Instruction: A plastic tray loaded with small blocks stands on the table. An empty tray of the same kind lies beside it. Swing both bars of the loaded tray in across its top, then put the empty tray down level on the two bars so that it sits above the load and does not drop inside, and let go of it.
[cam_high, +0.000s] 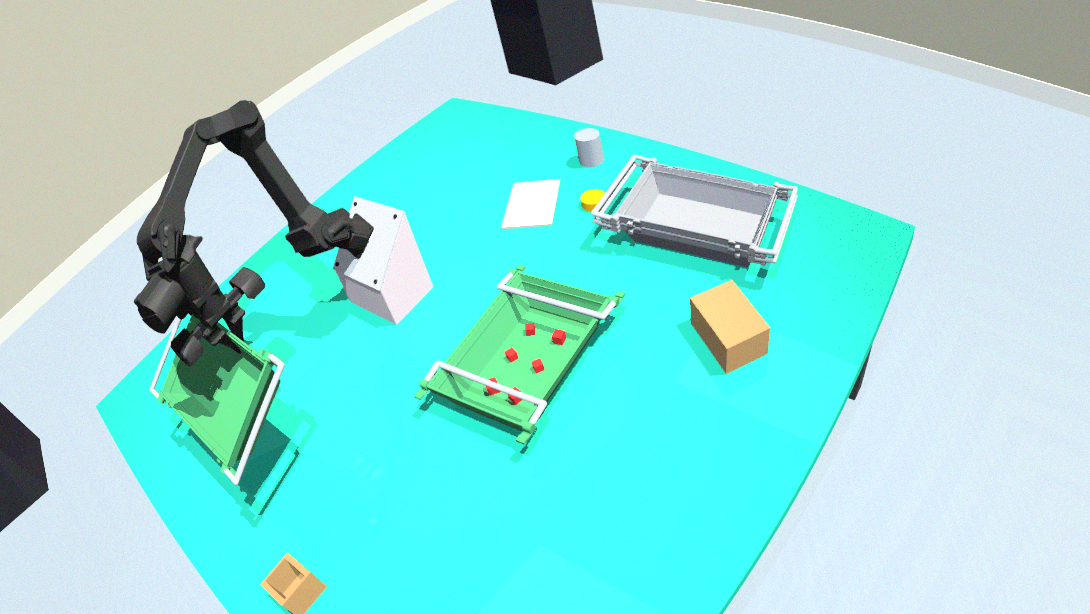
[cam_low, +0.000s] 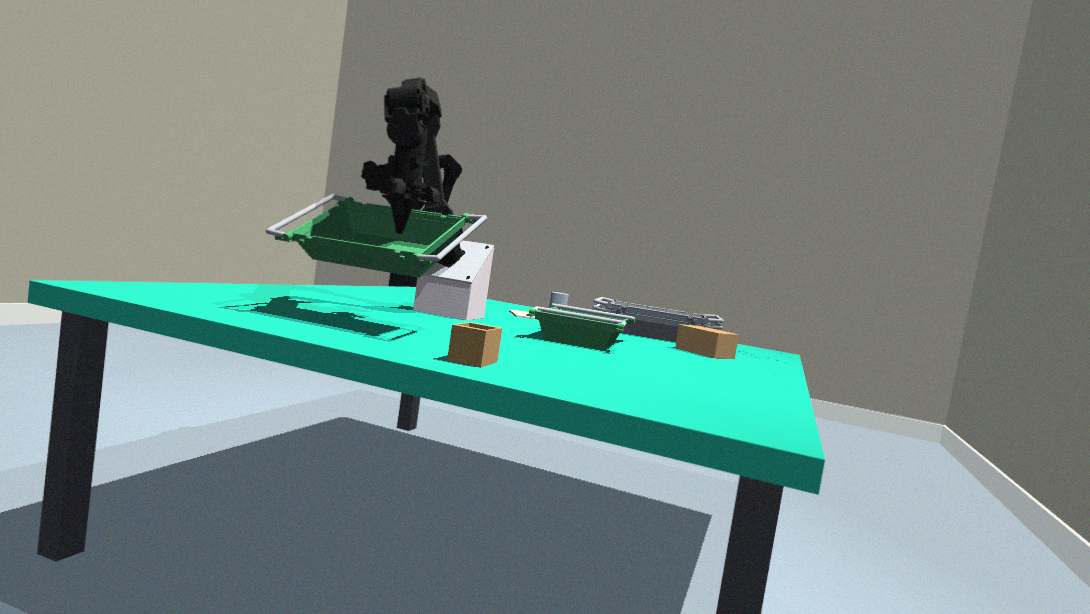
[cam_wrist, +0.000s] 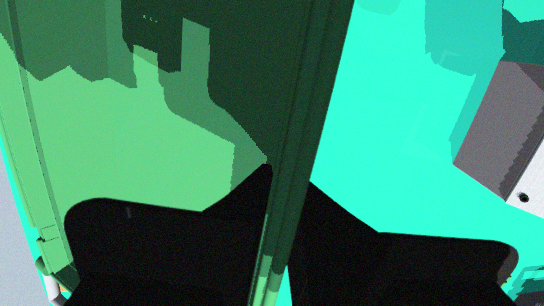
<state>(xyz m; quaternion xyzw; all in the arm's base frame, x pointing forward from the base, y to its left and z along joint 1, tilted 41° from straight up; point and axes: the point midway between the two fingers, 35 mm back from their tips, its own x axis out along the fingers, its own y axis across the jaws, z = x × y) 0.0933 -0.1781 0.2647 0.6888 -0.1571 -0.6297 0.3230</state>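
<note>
The green tray is 2 cm ahead of my gripper tip and 8 cm to the right of it. Round my gripper tip: grey cylinder 5 cm behind, 84 cm to the left, 14 cm below; white card 4 cm behind, 65 cm to the left, 17 cm below; yellow disc 7 cm ahead, 72 cm to the left, 17 cm below.
</note>
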